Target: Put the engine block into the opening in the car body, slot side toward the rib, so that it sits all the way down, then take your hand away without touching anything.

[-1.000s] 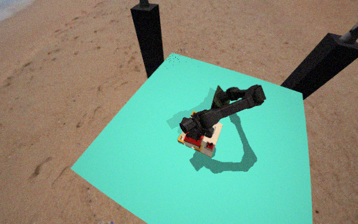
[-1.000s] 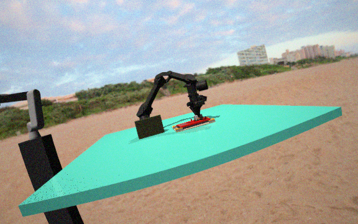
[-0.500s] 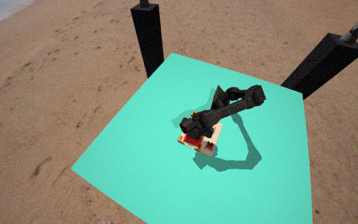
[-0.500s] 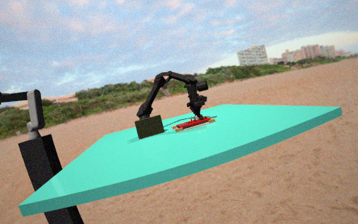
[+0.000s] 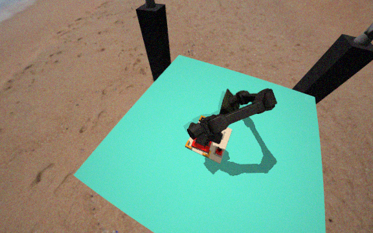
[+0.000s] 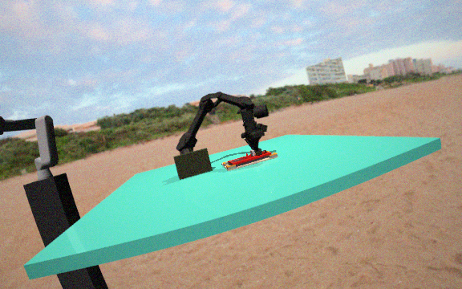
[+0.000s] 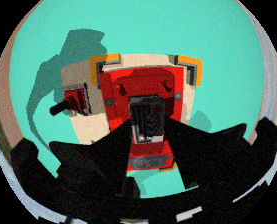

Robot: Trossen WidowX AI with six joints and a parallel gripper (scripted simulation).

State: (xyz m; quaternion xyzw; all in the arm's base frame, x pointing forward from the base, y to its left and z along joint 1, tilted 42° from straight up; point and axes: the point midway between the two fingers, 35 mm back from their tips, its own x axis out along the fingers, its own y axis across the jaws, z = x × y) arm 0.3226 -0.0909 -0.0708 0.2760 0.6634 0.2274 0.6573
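Now: the engine block 1 cm below my gripper tip. The rest, counted from my gripper tip: dark peg: 12 cm to the left, 4 cm ahead, 1 cm below.
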